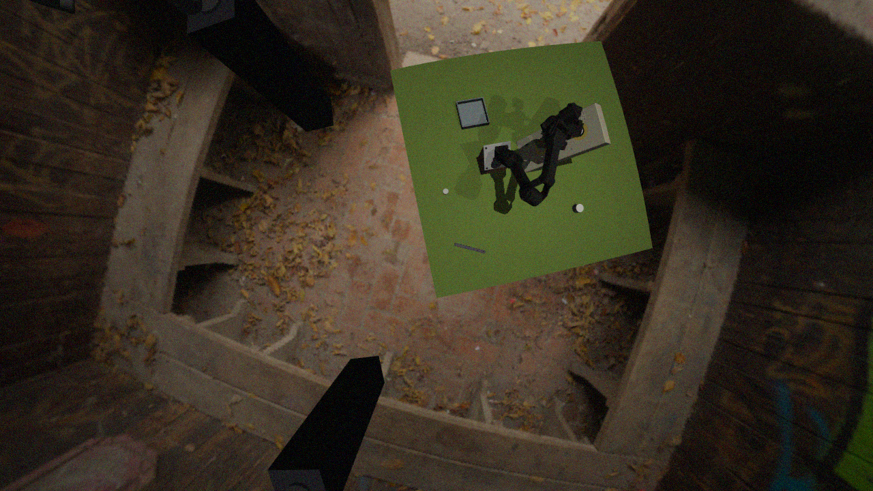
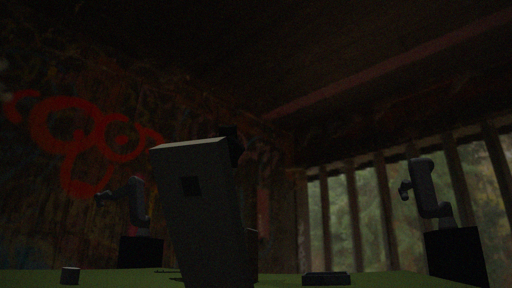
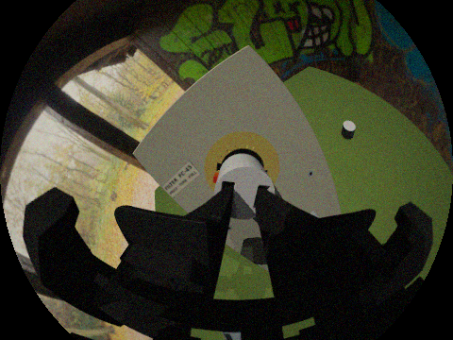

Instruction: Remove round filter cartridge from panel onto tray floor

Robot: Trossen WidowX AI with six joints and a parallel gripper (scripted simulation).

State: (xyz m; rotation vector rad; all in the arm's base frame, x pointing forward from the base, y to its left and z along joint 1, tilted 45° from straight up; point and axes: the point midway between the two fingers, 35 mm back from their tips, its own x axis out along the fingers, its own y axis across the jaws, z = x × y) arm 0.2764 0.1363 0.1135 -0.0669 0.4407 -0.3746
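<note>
Right now the grey tray is 380 mm behind my gripper tip, 270 mm to the left of it and 290 mm below it. From my gripper tip the other things lie so: round filter cartridge: 10 mm ahead, 10 mm below.
</note>
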